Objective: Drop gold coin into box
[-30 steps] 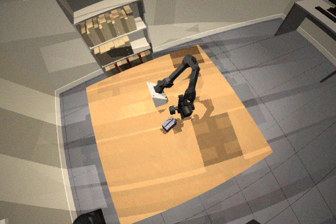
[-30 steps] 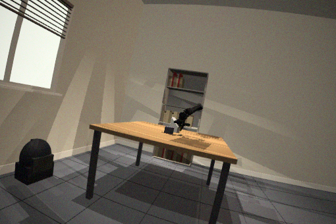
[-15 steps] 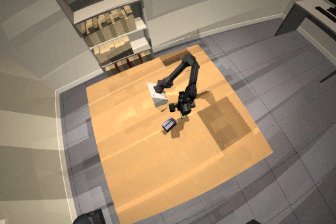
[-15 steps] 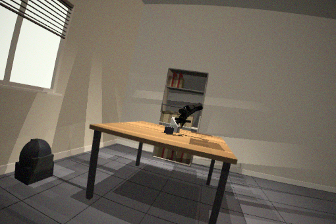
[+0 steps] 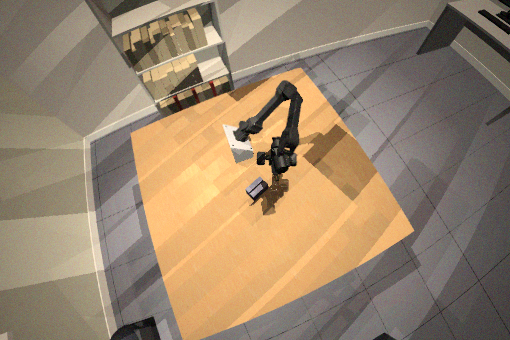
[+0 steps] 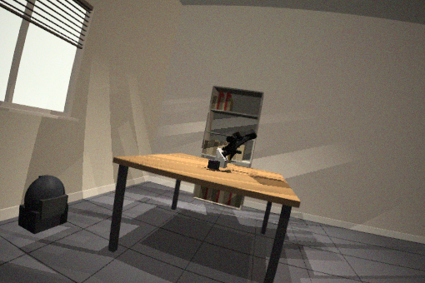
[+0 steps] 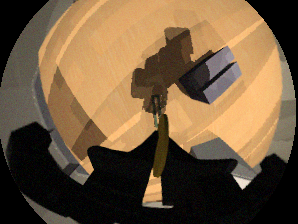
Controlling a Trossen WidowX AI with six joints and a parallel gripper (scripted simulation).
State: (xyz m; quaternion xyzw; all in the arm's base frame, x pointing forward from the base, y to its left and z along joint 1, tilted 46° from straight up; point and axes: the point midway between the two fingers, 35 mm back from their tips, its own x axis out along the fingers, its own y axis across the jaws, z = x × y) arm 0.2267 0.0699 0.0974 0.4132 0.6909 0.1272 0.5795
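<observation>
Now: gripper tip 20 mm below the gold coin.
</observation>
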